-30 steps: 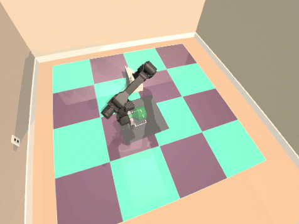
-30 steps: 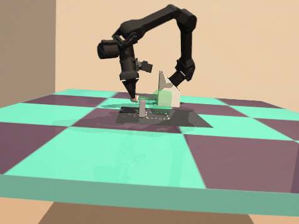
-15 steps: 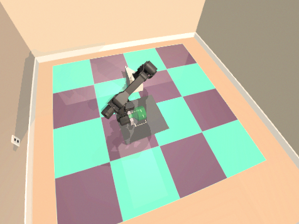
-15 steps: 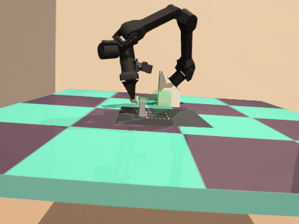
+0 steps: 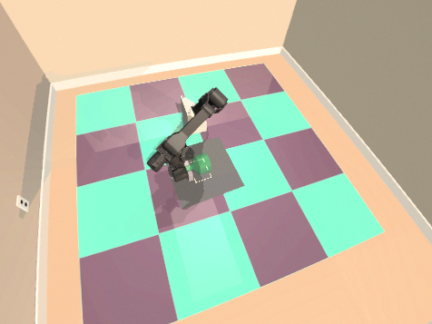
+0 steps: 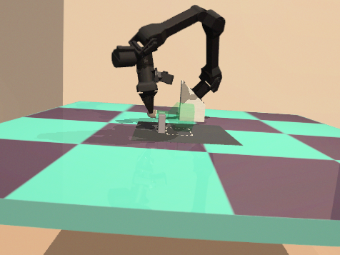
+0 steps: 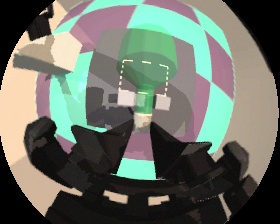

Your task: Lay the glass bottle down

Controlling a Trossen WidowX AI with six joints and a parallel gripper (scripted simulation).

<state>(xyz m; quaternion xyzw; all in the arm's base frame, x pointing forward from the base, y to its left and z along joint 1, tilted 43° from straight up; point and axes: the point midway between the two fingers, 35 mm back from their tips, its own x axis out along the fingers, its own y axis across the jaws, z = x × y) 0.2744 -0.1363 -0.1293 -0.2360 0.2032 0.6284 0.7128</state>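
Now: the green glass bottle 5 cm to the left of my gripper tip. Also, from my gripper tip: dark grey mat (11 cm to the left, 6 cm below).
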